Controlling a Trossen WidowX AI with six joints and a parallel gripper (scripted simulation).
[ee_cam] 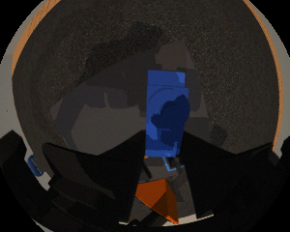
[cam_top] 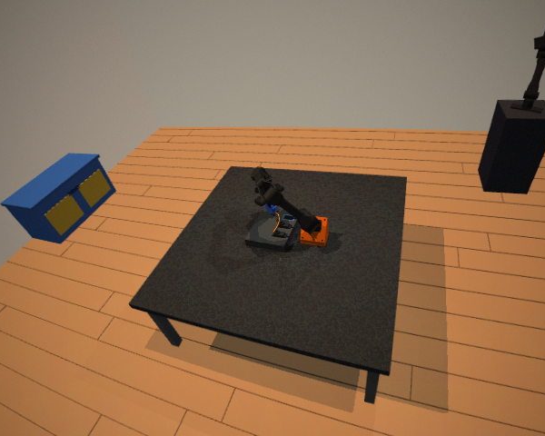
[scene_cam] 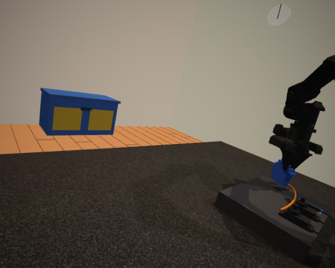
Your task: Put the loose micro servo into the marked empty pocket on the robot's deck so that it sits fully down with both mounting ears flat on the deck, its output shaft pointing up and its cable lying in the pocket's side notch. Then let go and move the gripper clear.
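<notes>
The dark deck lies 10 cm below my gripper tip, 7 cm to the left of it and 2 cm ahead of it.
</notes>
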